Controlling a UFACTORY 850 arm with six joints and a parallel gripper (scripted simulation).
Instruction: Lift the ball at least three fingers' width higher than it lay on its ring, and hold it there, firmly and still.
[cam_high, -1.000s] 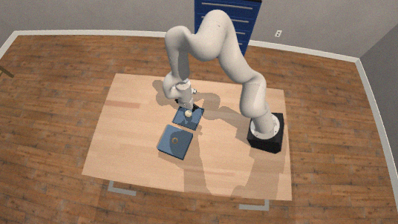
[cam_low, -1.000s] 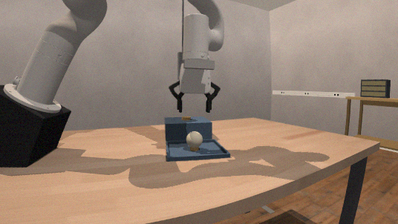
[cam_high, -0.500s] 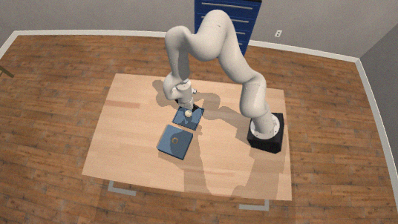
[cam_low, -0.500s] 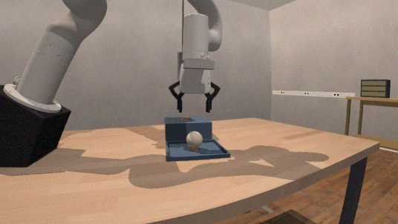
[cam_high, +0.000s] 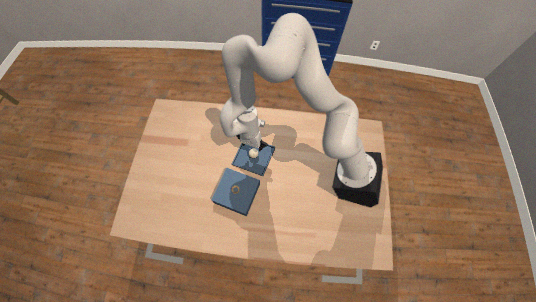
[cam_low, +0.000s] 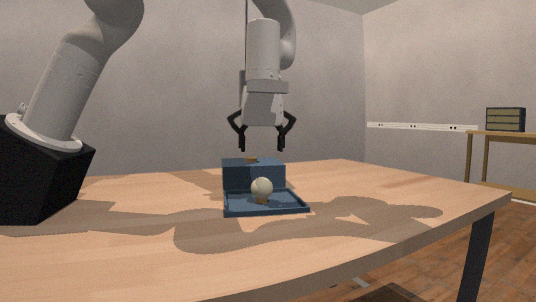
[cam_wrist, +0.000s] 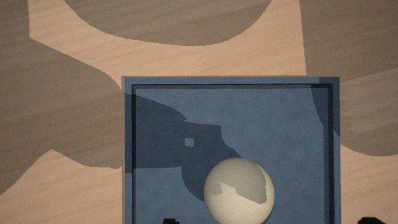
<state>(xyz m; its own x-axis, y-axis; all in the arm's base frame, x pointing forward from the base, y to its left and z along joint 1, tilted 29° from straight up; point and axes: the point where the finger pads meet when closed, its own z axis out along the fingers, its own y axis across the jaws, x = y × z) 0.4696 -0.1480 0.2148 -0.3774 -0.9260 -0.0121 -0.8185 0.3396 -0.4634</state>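
Right now the cream ball is 100 mm below my hand. Also, from my hand: flat blue tray 140 mm below.
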